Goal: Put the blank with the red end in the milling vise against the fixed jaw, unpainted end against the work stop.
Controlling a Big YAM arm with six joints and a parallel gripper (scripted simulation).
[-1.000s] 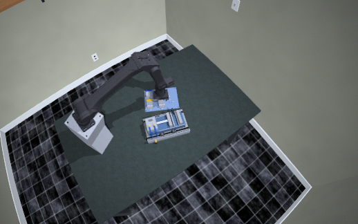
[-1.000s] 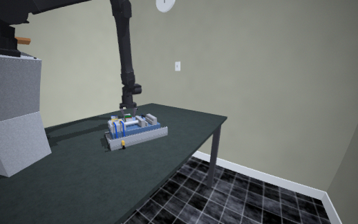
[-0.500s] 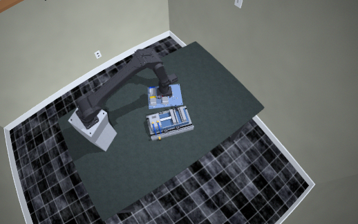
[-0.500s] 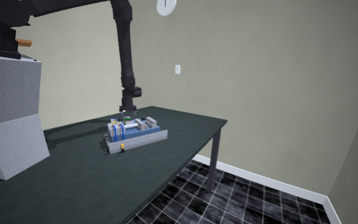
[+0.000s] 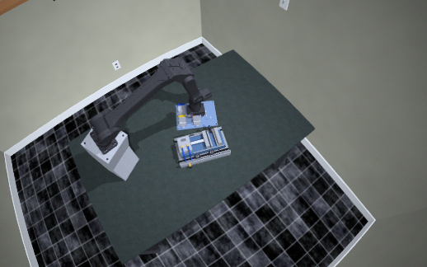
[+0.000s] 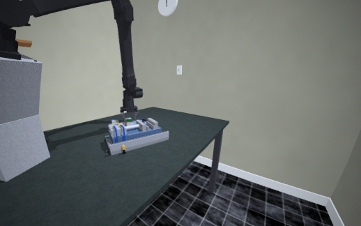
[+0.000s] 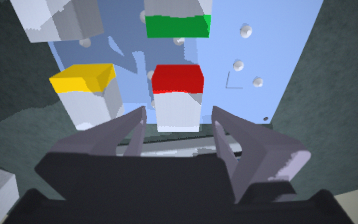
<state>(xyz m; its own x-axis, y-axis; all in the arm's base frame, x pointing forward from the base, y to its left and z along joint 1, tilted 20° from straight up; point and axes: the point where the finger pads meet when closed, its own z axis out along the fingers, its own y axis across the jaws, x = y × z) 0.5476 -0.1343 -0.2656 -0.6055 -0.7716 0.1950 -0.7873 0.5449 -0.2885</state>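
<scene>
Right now the blue plate is 5 cm below my hand, 4 cm to the left of it and 3 cm ahead of it. The rest, counted from my hand: yellow-ended blank (7 cm behind, 6 cm to the left, 3 cm below); green-ended blank (7 cm to the left, 5 cm ahead, 3 cm below); blue-ended blank (13 cm to the left, 3 cm below, 2 cm behind).
</scene>
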